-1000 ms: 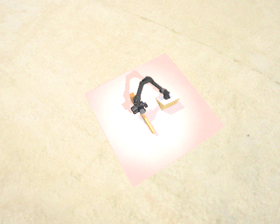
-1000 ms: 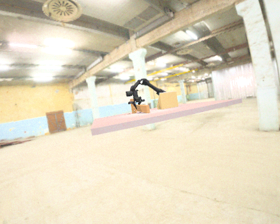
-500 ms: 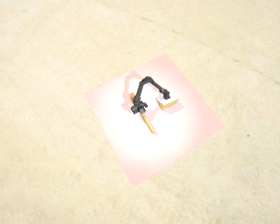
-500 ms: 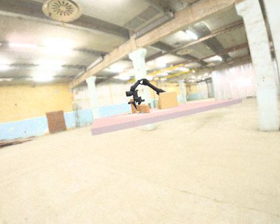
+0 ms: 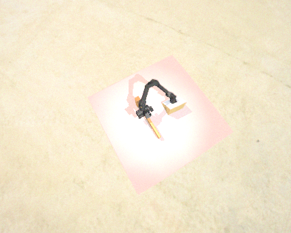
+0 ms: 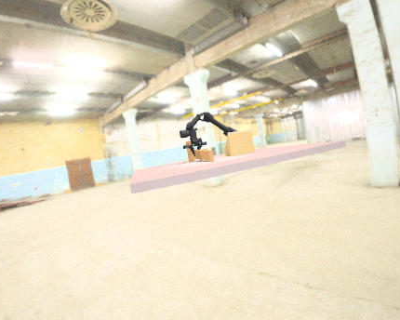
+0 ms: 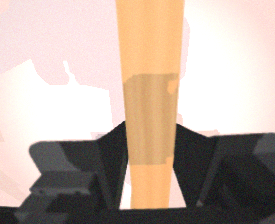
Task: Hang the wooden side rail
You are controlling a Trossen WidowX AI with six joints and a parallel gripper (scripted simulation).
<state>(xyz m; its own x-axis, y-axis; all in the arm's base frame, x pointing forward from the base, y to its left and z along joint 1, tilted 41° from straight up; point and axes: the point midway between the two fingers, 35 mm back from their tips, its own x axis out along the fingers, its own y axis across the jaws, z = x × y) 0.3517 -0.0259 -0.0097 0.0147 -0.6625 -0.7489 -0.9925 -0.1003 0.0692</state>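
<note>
The headboard post lies 2 cm ahead of my gripper tip, 16 cm to the right of it and 4 cm above it.
</note>
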